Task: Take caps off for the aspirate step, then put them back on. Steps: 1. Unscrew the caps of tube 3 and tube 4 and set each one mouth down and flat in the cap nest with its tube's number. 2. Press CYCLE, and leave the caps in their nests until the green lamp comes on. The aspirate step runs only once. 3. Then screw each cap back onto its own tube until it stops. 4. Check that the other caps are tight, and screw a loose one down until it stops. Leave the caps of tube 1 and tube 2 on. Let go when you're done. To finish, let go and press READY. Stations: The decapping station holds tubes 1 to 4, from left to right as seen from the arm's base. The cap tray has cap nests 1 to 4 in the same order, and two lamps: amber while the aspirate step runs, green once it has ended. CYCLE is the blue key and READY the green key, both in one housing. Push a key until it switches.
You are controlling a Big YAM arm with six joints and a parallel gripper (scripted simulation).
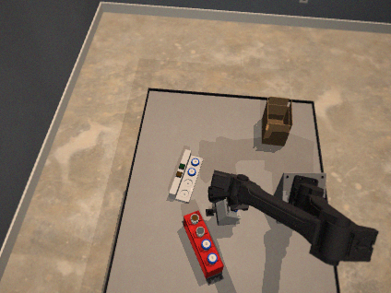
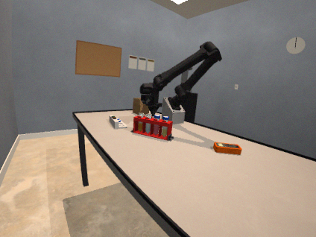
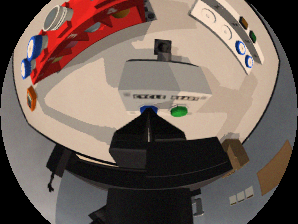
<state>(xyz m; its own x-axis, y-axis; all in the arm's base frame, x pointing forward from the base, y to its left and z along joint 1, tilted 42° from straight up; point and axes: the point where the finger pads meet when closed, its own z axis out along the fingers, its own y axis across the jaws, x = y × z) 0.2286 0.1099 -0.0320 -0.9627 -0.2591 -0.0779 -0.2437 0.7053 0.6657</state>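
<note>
My hand is 20 mm above the blue key. From my hand the other things lie so: green key: 10 mm ahead, 40 mm to the right, 10 mm below; then key housing: 20 mm ahead, 20 mm to the right, 30 mm below; then blue tube cap: 180 mm ahead, 220 mm to the right, 70 mm below.
</note>
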